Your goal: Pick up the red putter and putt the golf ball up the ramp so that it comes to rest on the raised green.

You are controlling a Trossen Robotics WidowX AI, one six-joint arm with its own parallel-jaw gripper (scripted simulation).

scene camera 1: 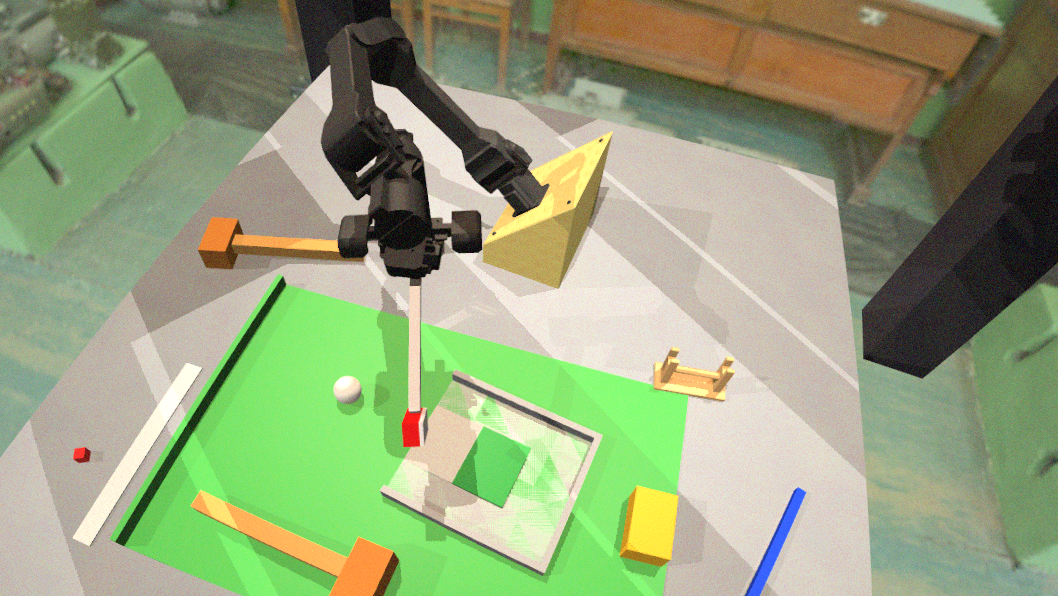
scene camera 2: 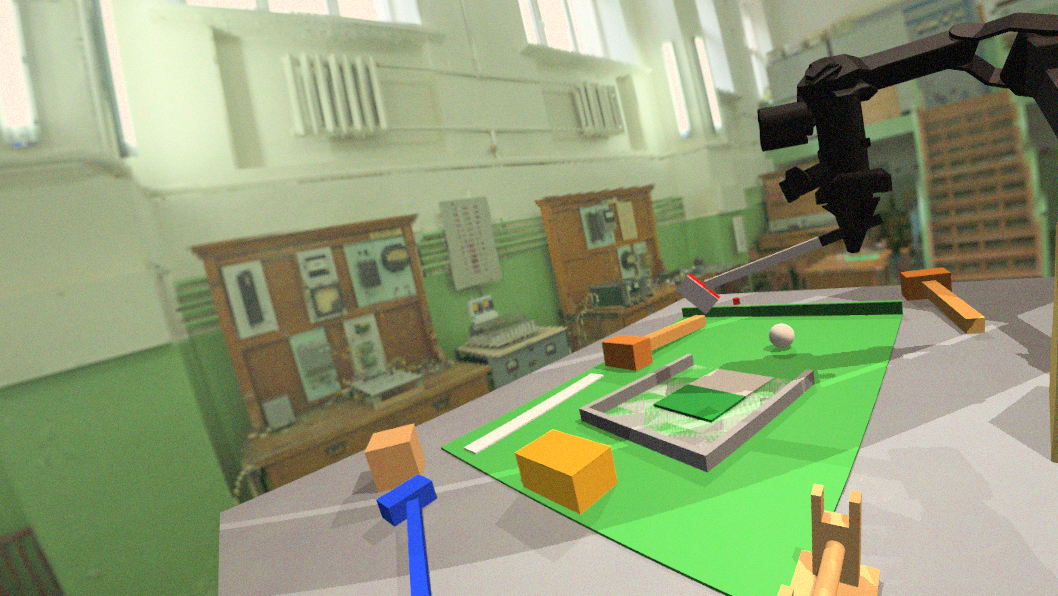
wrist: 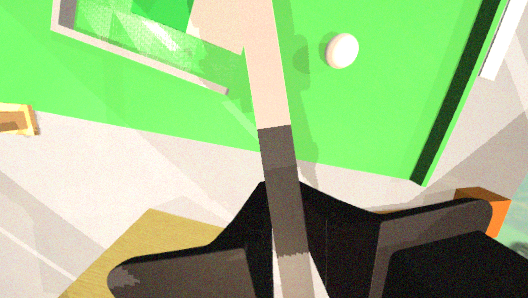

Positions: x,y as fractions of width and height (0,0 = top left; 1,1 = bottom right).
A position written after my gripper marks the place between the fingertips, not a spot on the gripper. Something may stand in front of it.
My gripper (scene camera 2: 0.81,0.42) carries a red putter. Also in view: a white strip (scene camera 1: 0.10,0.85), an orange mallet (scene camera 2: 0.60,0.59), a yellow block (scene camera 2: 0.54,0.79), a white golf ball (wrist: 0.65,0.17), a grey-framed ramp platform (scene camera 1: 0.45,0.78) and a wooden stand (scene camera 1: 0.63,0.63).
The yellow block shows as well in scene camera 1 (scene camera 1: 0.61,0.90). My gripper is seen too in the wrist view (wrist: 0.52,0.62). The grey-framed ramp platform is seen too in scene camera 2 (scene camera 2: 0.67,0.66). The wrist view does not show the orange mallet: it is out of frame. The wrist view misses the yellow block: it is out of frame.
